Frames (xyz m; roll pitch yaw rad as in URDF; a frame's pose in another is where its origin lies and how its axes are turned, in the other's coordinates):
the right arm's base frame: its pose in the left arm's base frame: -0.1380 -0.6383 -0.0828 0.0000 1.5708 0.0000
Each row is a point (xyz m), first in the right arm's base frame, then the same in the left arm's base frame.
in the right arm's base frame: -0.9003 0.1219 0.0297
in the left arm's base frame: -0.1083 -0.5164 0.8175
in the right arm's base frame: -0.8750 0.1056 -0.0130
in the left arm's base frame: -0.1510 -0.5327 0.7922
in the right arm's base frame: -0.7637 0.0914 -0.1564
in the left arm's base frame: -0.2944 -0.5469 0.6809
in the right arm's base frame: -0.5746 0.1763 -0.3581
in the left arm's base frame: -0.4961 -0.4620 0.4918
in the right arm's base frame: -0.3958 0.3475 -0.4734
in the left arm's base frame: -0.6114 -0.2908 0.3130
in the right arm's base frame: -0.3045 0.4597 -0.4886
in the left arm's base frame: -0.6266 -0.1786 0.2217
